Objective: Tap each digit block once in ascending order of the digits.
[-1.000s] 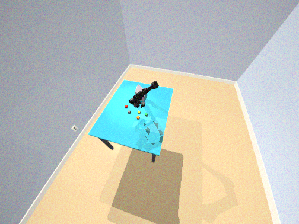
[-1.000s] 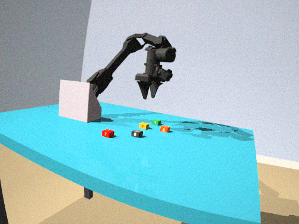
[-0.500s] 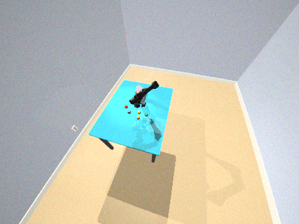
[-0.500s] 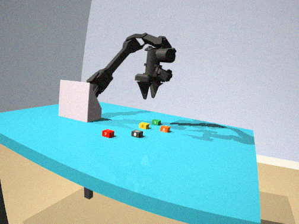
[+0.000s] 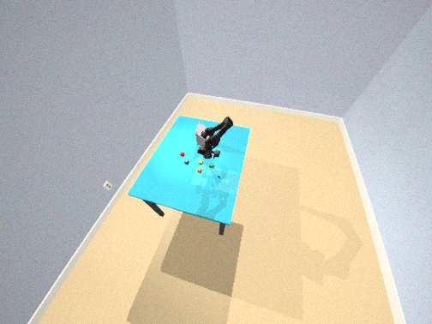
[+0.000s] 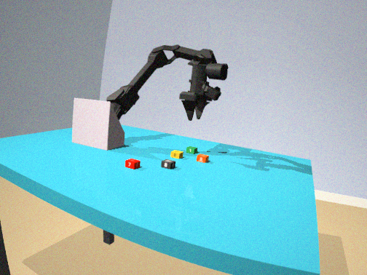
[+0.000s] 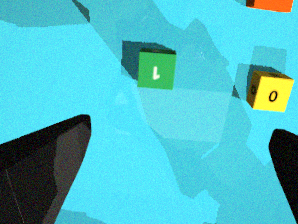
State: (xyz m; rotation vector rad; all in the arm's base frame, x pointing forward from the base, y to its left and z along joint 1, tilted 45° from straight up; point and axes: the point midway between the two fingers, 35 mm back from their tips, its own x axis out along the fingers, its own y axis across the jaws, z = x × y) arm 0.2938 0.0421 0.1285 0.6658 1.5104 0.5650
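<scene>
Right now the yellow block is 20 mm behind my gripper tip, 90 mm to the right of it and 120 mm below it. Also, from my gripper tip: green block: 10 mm to the left, 120 mm below; dark grey block: 230 mm to the right, 120 mm below; orange block: 70 mm ahead, 80 mm to the right, 120 mm below.
</scene>
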